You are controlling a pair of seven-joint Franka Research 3 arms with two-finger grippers.
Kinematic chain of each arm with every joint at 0, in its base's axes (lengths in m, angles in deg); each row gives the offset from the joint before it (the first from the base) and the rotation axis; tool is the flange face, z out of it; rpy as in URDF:
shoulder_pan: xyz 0 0 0.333 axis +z
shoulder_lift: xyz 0 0 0 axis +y
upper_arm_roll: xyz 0 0 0.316 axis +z
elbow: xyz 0.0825 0 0 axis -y
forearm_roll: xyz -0.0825 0 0.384 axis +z
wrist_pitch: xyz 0 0 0 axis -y
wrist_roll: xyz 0.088 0 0 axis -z
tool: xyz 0 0 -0.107 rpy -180 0 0
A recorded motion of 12 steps. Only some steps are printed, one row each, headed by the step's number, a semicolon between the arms.
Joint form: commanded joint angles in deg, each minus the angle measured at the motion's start. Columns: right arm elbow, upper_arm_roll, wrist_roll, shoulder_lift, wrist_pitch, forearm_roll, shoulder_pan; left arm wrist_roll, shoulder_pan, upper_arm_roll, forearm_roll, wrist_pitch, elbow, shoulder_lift.
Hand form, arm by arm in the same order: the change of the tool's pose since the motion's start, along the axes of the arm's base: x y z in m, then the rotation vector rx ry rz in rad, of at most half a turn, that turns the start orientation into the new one. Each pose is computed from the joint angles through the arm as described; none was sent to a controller.
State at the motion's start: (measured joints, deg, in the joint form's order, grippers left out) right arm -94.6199 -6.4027 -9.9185 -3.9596 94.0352 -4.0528 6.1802; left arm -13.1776 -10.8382 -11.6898 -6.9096 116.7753 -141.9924 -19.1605
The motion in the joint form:
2: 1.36 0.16 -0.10 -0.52 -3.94 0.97 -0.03; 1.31 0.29 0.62 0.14 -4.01 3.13 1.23
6: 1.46 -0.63 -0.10 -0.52 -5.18 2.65 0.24; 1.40 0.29 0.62 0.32 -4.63 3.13 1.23
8: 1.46 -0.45 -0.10 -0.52 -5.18 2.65 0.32; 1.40 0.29 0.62 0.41 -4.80 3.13 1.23
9: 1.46 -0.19 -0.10 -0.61 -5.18 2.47 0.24; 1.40 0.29 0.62 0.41 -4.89 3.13 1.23
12: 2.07 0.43 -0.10 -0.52 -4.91 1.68 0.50; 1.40 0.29 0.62 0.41 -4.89 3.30 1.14
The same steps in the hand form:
2: -0.0094 0.0023 0.0097 0.0177 0.0359 0.0002; 0.0085 0.0019 0.0104 0.0009 0.0370 -0.0147
6: -0.0117 0.0003 0.0084 0.0484 0.0557 -0.0085; 0.0074 0.0025 0.0097 0.0065 0.0464 -0.0183
8: -0.0116 0.0028 0.0084 0.0481 0.0558 -0.0040; 0.0071 0.0027 0.0095 0.0087 0.0489 -0.0191
9: -0.0121 0.0041 0.0093 0.0447 0.0542 -0.0010; 0.0069 0.0027 0.0093 0.0091 0.0504 -0.0192
12: -0.0109 0.0110 0.0140 0.0295 0.0406 0.0139; 0.0074 0.0024 0.0113 0.0078 0.0460 -0.0194

